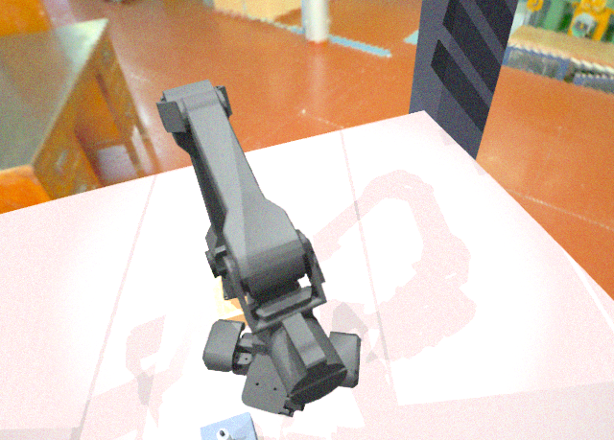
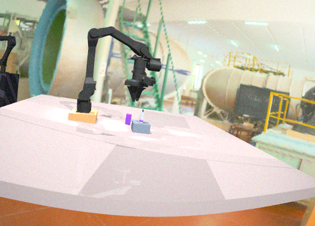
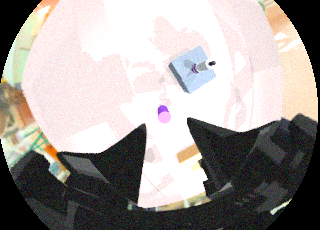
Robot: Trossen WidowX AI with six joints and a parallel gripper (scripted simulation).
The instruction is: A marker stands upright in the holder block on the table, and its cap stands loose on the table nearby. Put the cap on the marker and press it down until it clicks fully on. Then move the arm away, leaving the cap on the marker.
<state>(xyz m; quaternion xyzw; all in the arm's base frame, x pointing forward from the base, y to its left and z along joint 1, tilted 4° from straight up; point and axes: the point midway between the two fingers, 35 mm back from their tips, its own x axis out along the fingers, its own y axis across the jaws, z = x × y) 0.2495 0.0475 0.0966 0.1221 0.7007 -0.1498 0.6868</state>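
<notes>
My gripper tip is now 2 cm past the marker cap, 1 cm to the right of it and 9 cm above it. Round my gripper tip: grey holder block (3 cm ahead, 10 cm to the right, 10 cm below).
</notes>
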